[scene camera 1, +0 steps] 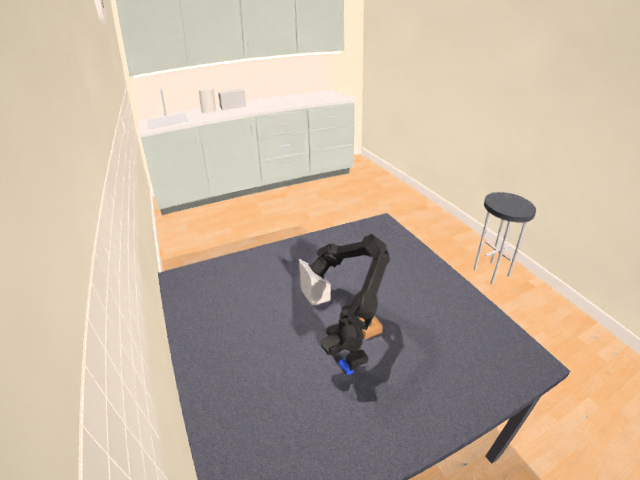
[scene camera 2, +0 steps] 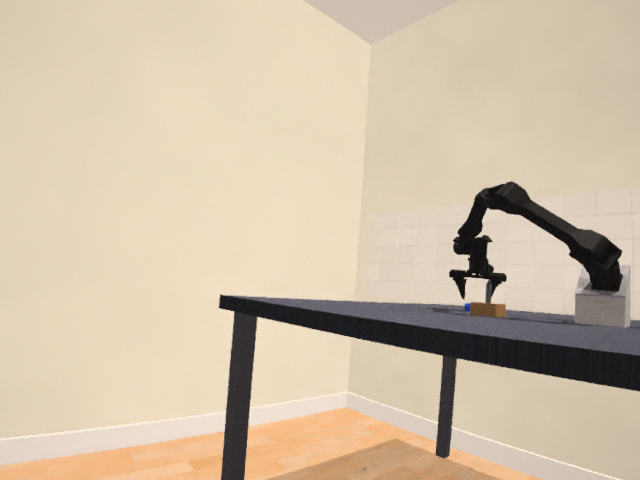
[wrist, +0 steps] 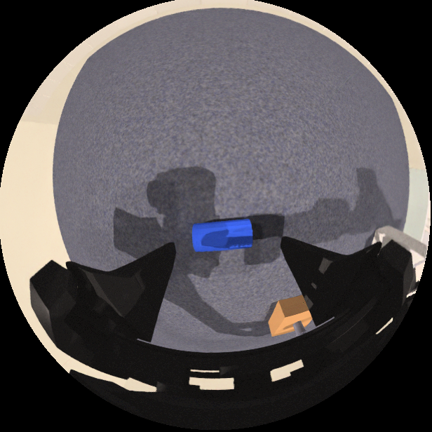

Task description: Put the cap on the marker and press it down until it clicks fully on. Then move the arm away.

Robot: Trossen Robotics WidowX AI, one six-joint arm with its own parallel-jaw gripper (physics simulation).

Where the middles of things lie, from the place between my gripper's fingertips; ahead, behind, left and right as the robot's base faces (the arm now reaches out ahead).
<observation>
I see the blue cap point(wrist: 231, 234) 2 cm below my hand and 1 cm ahead of it. From my hand the other things lie so: orange-brown block point(wrist: 287, 311) (16 cm to the left, 13 cm behind, 2 cm below).
</observation>
